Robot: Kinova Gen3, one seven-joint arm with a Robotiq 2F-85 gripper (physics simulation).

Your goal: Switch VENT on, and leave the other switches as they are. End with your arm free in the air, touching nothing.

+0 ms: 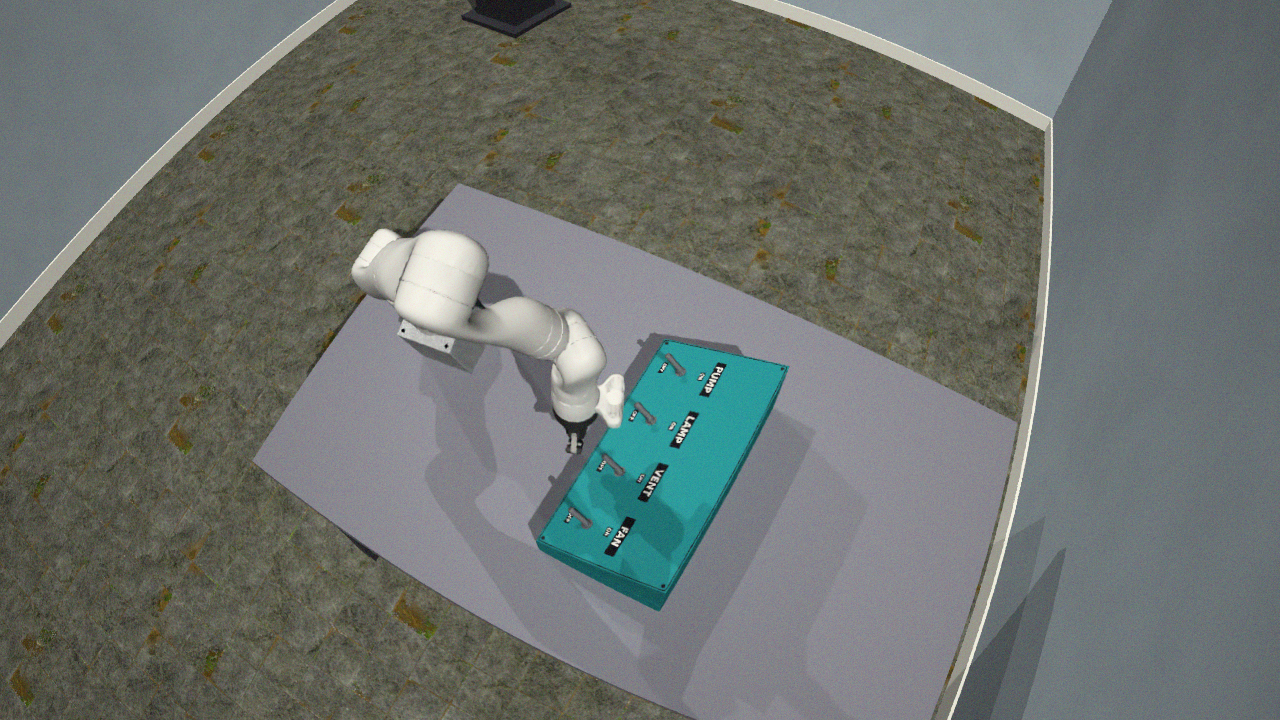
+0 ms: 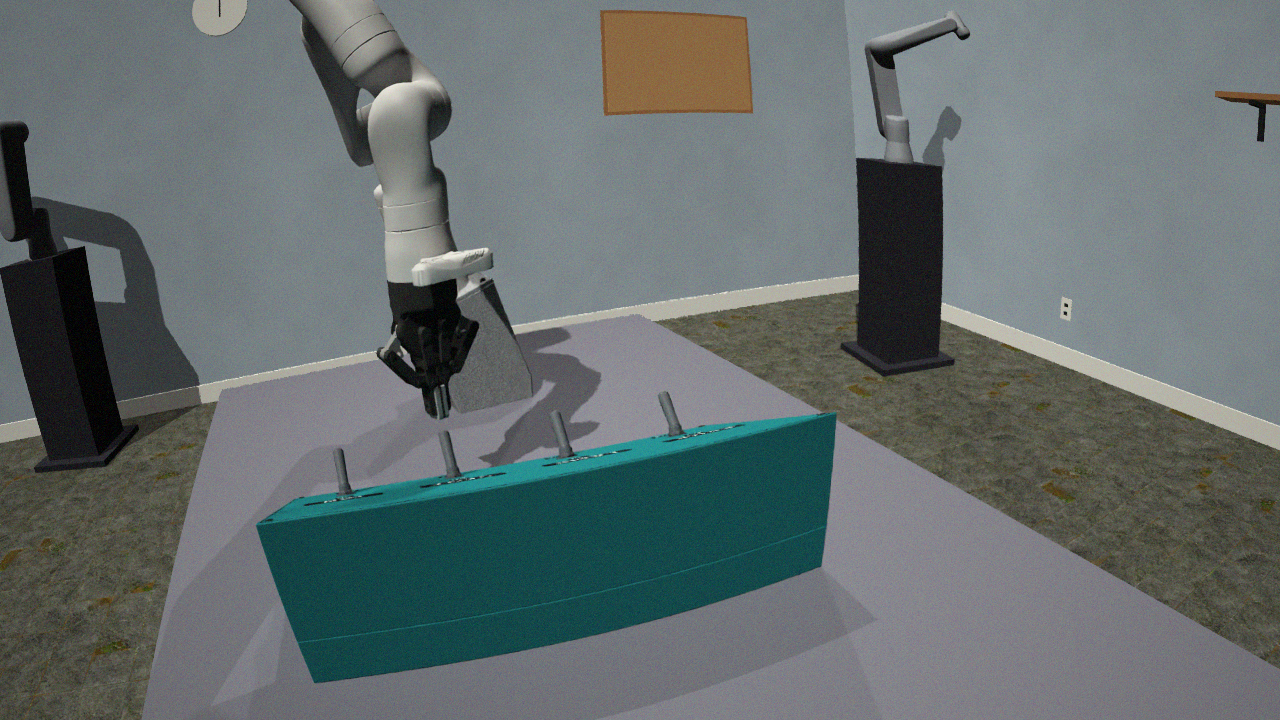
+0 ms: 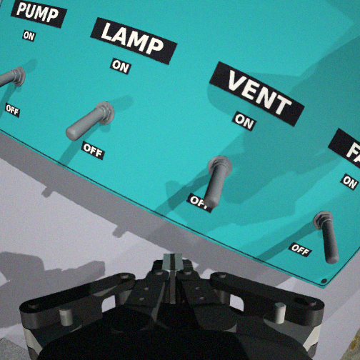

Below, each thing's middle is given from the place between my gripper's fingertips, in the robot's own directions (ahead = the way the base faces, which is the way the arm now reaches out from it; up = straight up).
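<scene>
There is the teal switch panel [image 2: 428,572], and my gripper is 8 cm to the right of it. The gripper is also 15 cm short of the panel, and 4 cm above it.
</scene>
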